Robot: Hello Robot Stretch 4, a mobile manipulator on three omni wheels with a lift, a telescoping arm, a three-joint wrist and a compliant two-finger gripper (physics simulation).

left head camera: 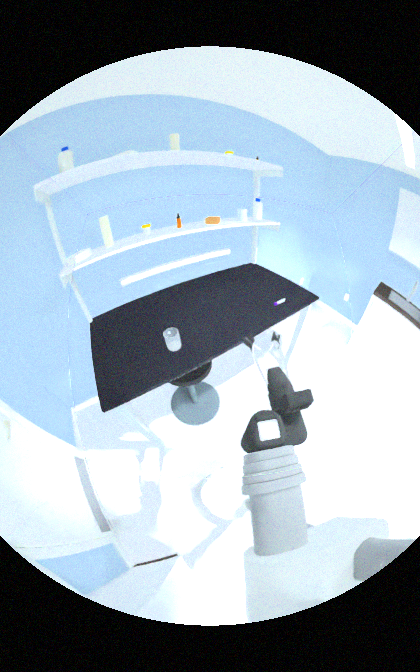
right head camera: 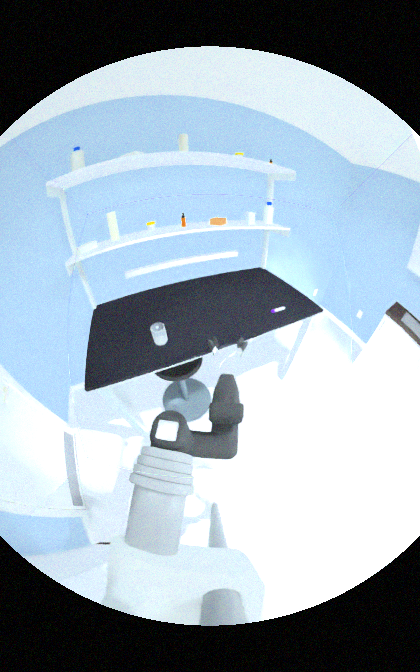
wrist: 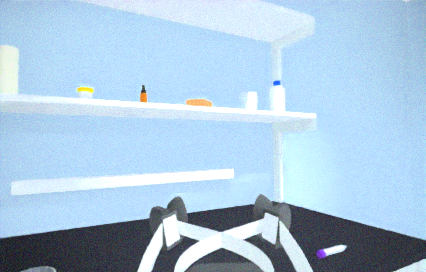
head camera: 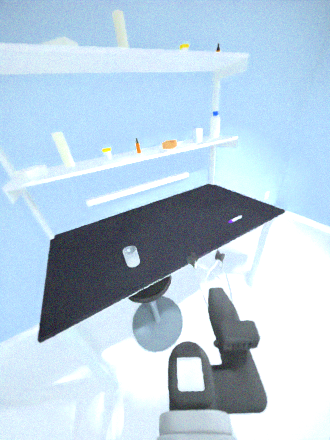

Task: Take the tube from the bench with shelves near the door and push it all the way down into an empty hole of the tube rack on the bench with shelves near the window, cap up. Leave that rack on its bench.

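Places are measured from the robot's base along level axes (x down, y ahead, z right), in millimetres.
Where they show: gripper, between the fingertips: (wrist: 219,211) (head camera: 204,252).
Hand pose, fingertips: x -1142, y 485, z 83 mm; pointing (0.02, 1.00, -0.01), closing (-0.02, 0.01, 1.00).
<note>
Things, the pixels of their top centre, and the offset from my fingertips. Level surfaces: height alone.
- tube, centre of its top: (wrist: 333,246) (head camera: 236,217) dx +236, dy +541, dz +327 mm
- dark bench top, height of its surface: dx +257 mm
- clear beaker, centre of its top: (head camera: 129,250) dx +167, dy +220, dz -330 mm
- round stool, centre of its top: (head camera: 145,274) dx +511, dy +344, dz -323 mm
- lower shelf, height of its surface: dx -181 mm
The tube (head camera: 236,219) (left head camera: 280,302) (right head camera: 278,310) (wrist: 332,251), white with a purple cap, lies on its side near the right end of the dark bench top (head camera: 165,225) (left head camera: 200,310) (right head camera: 200,300) (wrist: 100,245). Its cap points left. My gripper (head camera: 206,258) (left head camera: 262,340) (right head camera: 228,345) (wrist: 219,211) is open, its fingers wide apart with nothing between them. It is at the bench's front edge, left of the tube and apart from it; in the wrist view the tube is right of the right finger. The tube rack does not show.
A clear beaker (head camera: 131,257) (left head camera: 172,340) (right head camera: 159,334) stands on the left part of the bench. A round stool (head camera: 152,291) (left head camera: 192,376) (right head camera: 180,370) is under the front edge. Two shelves with bottles and jars hang above the back, the lower shelf (wrist: 150,111) low over the bench.
</note>
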